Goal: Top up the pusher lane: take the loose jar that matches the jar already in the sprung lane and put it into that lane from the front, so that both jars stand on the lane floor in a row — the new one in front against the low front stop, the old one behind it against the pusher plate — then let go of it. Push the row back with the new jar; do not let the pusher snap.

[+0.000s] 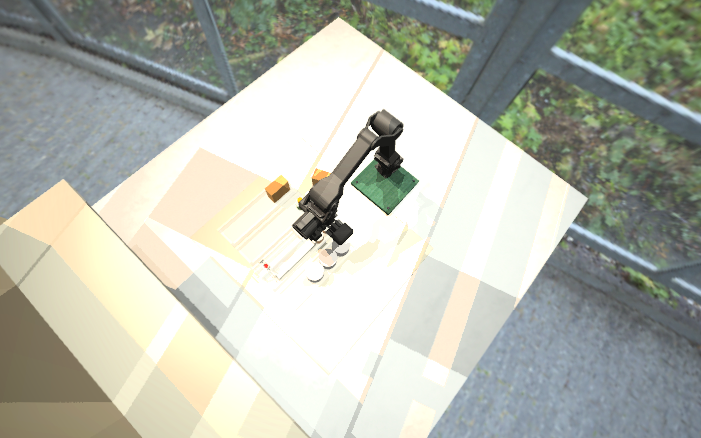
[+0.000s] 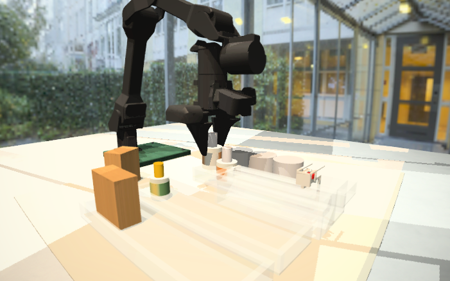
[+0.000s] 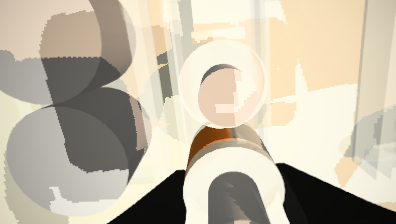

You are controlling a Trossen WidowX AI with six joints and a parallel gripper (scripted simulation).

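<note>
Now: the clear lane 150 mm ahead of my gripper tip, 40 mm below it and 10 mm to the right of it. The rest, counted from my gripper tip: pusher plate 150 mm ahead, 10 mm to the right, 10 mm below.
</note>
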